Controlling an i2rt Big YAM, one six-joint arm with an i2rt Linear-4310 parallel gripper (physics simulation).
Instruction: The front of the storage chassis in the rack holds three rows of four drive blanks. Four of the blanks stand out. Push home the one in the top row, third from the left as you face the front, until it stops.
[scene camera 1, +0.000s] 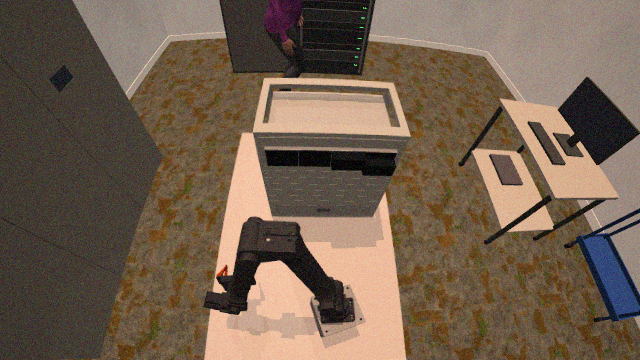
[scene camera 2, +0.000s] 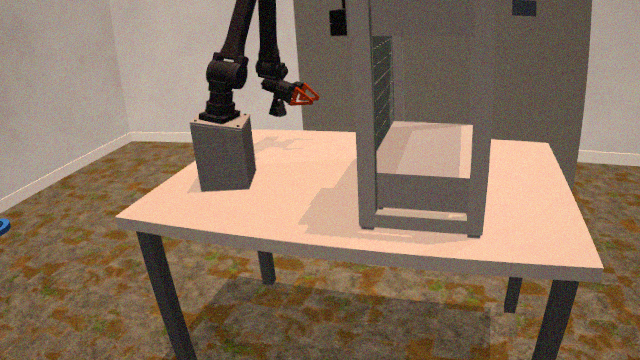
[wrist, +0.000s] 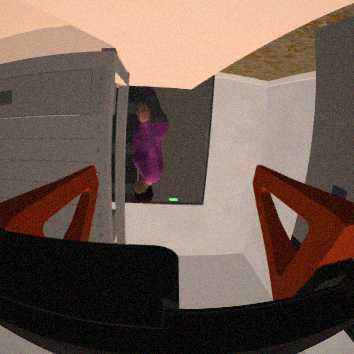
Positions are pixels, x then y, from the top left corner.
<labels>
grey rack: scene camera 1; scene camera 2 441, 167; wrist
same spot on grey rack: (wrist: 65, 86) = (scene camera 1: 288, 210)
</labels>
